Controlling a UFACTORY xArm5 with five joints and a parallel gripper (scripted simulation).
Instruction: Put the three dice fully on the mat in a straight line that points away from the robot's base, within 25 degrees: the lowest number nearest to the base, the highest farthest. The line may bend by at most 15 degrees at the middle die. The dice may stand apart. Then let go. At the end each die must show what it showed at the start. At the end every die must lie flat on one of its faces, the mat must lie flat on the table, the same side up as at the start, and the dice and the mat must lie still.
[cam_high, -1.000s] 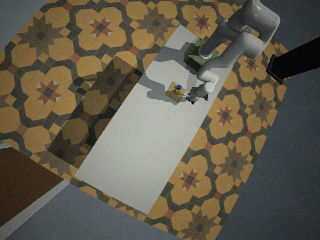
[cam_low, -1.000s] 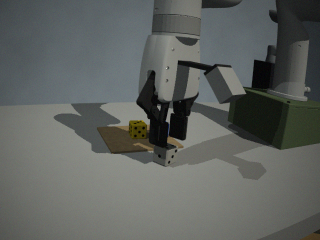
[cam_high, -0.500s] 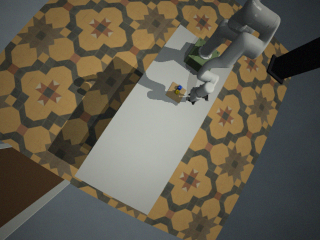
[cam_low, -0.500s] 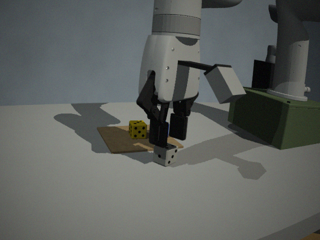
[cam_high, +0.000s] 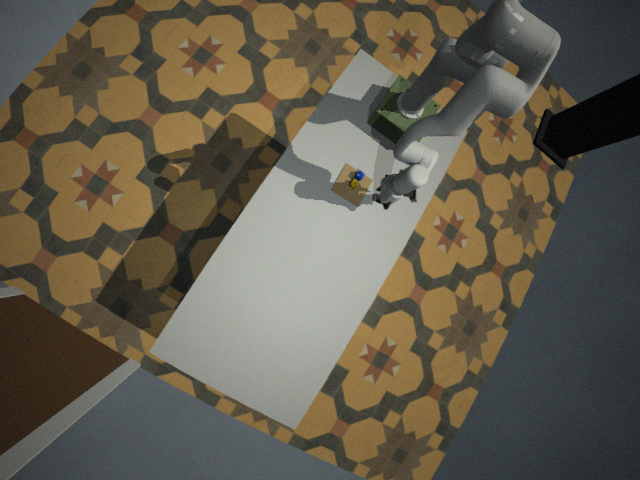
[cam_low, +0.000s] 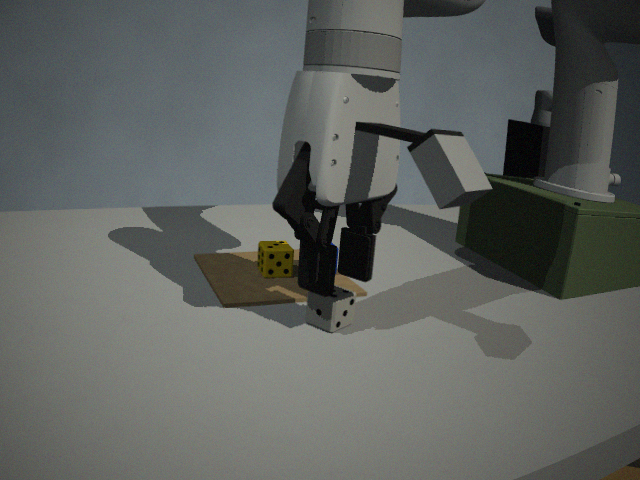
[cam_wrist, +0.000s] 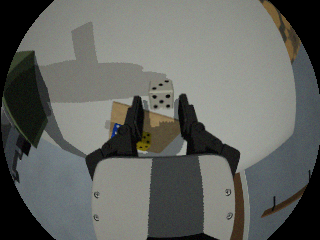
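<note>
My hand is 40 mm above the white die. Also, from my hand: blue die 110 mm to the right, 40 mm below, 40 mm behind; then yellow die 120 mm to the right, 40 mm below, 10 mm ahead; then tan mat 120 mm to the right, 50 mm below, 10 mm ahead.
</note>
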